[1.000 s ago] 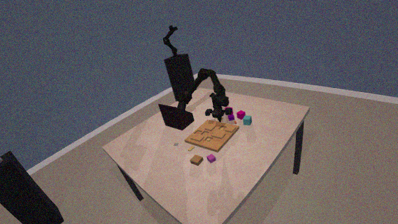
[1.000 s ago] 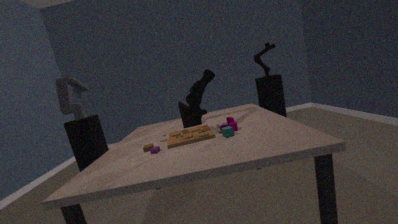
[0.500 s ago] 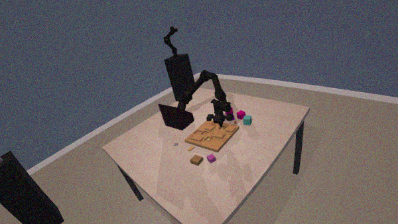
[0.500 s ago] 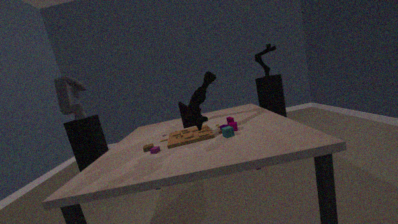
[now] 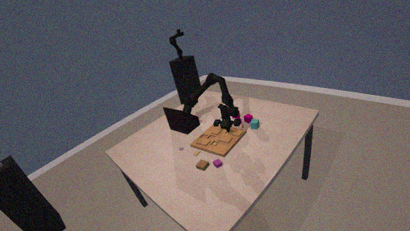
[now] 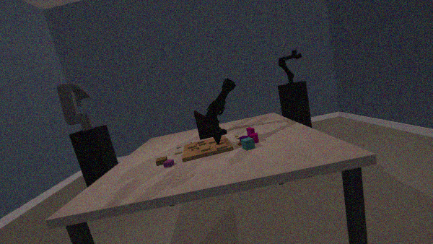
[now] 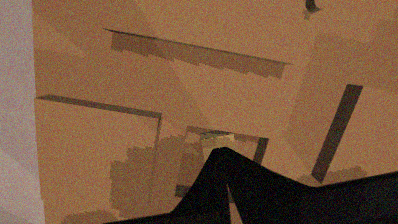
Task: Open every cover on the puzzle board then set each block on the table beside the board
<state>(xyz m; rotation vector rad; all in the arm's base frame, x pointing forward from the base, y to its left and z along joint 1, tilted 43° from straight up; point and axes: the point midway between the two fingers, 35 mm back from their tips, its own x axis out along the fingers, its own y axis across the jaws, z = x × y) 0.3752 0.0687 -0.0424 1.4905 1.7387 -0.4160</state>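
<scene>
Now: the small orange block 130 mm to the left of my gripper tip, 40 mm ahead of it and 20 mm below it. Round my gripper tip: magenta block: 220 mm to the left, 50 mm ahead; then brown block: 350 mm to the right, 30 mm ahead, 10 mm below; then teal block: 160 mm to the left, 130 mm ahead.
</scene>
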